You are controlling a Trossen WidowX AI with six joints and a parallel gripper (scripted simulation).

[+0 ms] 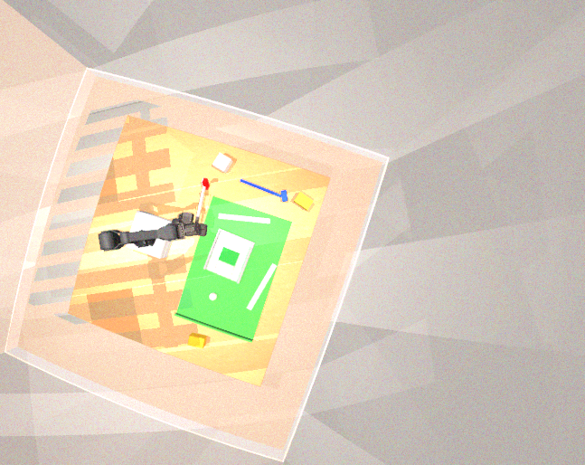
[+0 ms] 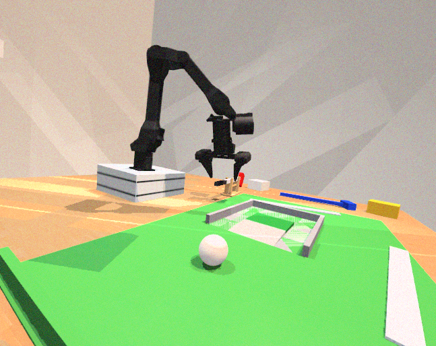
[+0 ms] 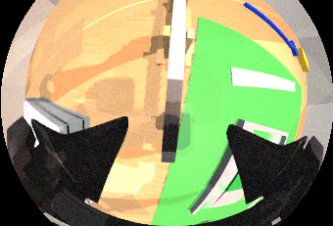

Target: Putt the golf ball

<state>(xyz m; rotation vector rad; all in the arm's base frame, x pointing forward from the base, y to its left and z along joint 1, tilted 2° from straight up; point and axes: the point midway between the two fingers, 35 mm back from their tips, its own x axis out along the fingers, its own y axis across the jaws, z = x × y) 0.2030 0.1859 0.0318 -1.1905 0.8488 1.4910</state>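
Right now my gripper tip is 4 cm past the red putter, 11 cm to the right of it and 2 cm above it. Also, from my gripper tip: white block (4 cm behind, 37 cm to the left, 5 cm below); green mat (28 cm ahead, 16 cm to the right, 7 cm below); wooden stand (4 cm behind, 12 cm to the left, 4 cm below).
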